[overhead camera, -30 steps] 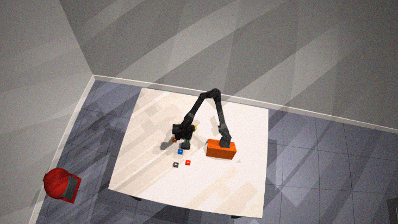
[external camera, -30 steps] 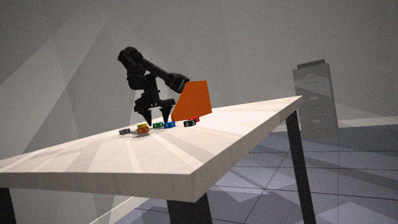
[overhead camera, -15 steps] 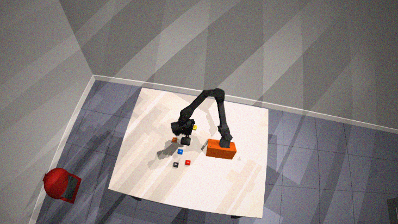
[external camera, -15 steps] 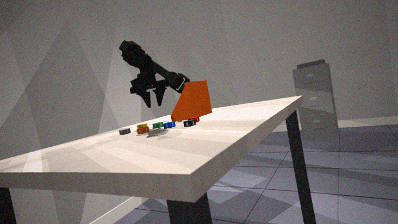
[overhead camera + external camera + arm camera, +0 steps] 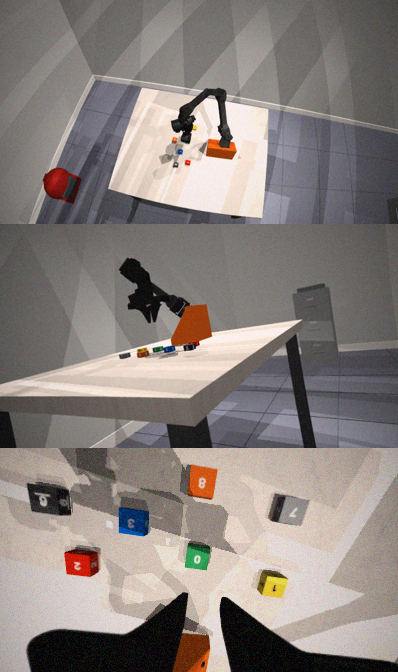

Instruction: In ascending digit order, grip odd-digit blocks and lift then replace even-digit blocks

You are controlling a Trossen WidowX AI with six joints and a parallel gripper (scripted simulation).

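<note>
Now: the yellow block 11 cm to the right of my gripper tip, 11 cm below it and 4 cm behind it. The rest, counted from my gripper tip: green block (11 cm below); orange block (11 cm below, 10 cm ahead); blue block (11 cm below, 9 cm to the left, 5 cm ahead).
</note>
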